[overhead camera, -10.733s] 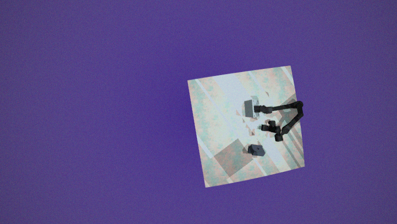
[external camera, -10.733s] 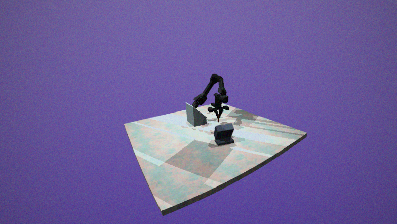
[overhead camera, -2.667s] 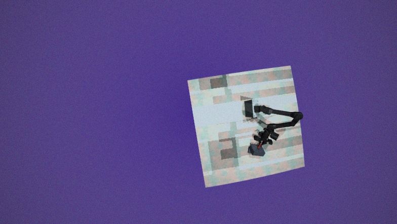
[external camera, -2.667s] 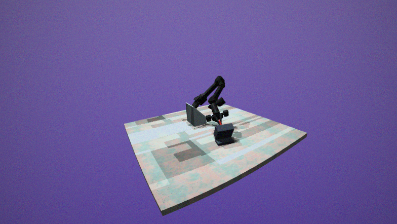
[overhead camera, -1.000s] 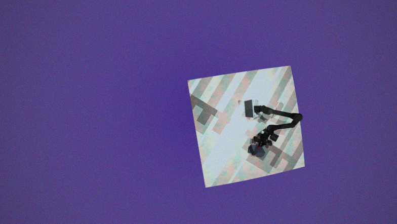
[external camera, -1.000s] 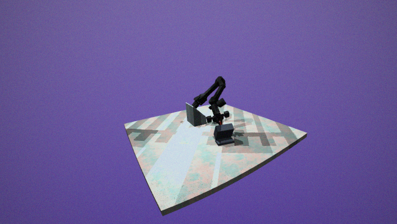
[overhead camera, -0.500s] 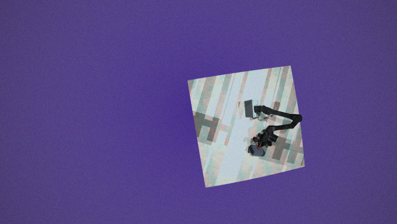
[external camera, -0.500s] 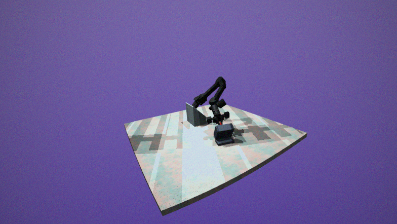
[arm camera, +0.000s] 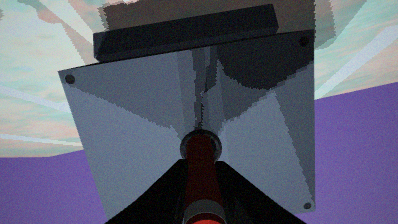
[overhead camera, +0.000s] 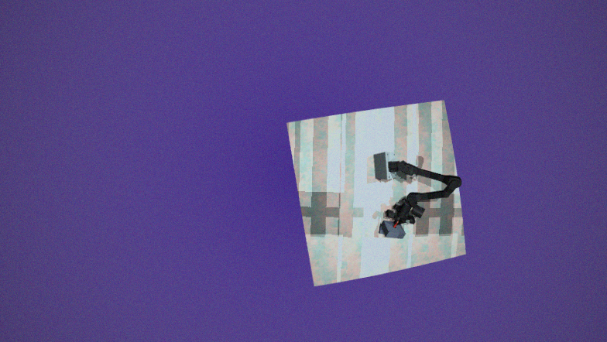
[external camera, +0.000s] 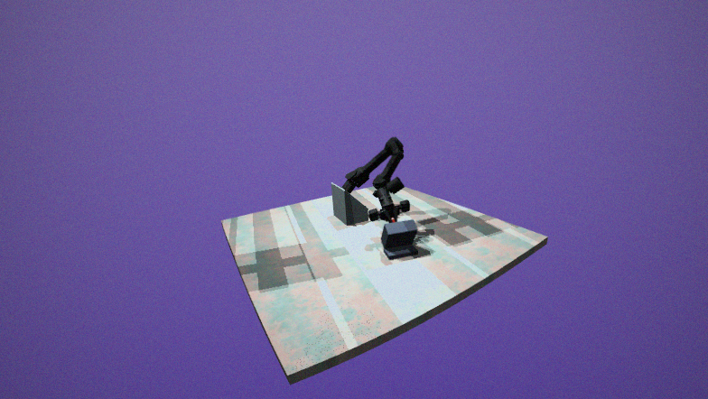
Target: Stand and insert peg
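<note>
My gripper tip is 40 mm short of the sloped grey panel, 10 mm to the left of it and 20 mm above it. Round my gripper tip: red peg: 10 mm behind, 10 mm above.
</note>
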